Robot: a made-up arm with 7 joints. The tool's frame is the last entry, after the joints.
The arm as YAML. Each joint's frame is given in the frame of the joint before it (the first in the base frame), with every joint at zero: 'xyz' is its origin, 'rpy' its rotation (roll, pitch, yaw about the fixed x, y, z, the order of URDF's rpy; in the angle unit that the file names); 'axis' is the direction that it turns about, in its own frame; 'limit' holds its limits. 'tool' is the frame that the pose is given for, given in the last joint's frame.
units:
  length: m
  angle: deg
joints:
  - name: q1
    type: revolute
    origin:
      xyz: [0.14, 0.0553, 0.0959]
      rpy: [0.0, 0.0, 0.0]
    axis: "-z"
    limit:
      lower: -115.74
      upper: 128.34
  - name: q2
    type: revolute
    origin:
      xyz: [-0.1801, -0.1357, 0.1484]
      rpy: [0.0, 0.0, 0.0]
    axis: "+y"
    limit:
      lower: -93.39
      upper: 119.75
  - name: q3
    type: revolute
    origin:
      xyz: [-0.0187, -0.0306, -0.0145]
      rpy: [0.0, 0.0, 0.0]
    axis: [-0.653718, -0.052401, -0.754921]
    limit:
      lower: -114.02
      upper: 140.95
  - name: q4
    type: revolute
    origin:
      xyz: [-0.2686, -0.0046, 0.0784]
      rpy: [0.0, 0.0, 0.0]
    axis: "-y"
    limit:
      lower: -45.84
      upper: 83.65
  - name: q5
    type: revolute
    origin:
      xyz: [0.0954, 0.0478, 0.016]
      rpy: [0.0, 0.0, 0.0]
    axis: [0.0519, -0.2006, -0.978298]
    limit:
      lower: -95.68
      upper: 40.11
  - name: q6
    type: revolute
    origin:
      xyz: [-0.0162, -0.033, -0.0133]
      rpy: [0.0, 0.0, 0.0]
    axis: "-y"
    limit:
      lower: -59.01
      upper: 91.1
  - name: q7
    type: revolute
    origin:
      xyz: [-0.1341, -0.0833, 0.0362]
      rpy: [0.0, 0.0, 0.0]
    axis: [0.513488, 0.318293, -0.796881]
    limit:
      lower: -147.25
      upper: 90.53
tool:
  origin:
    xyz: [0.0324, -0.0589, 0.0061]
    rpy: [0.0, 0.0, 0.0]
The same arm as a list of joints. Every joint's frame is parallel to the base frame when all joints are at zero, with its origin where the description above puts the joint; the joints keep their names.
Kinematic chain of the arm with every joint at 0, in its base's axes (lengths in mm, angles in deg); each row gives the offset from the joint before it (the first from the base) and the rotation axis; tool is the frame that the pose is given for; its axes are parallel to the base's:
q1: xyz 140 55.3 95.9 axis -z
q2: xyz -180.1 -135.7 148.4 axis +y
q3: xyz -18.7 -30.6 -14.5 axis -0.653718 -0.052401 -0.754921
q4: xyz -268.6 -4.6 78.4 axis -y
q5: xyz 95.4 47.8 16 axis 0.0519 -0.2006 -0.978298
q6: xyz -16.2 -33 -13.3 axis -y
q7: xyz -134.1 -83.3 36.2 axis 0.513488 0.318293 -0.796881
tool: xyz 32.4 -58.9 6.1
Joint limits (deg, base to tool): -115.74..128.34 -93.39..119.75 -114.02..140.95 -45.84..83.65 -95.68..40.11 -59.01..91.1 -147.25..90.53

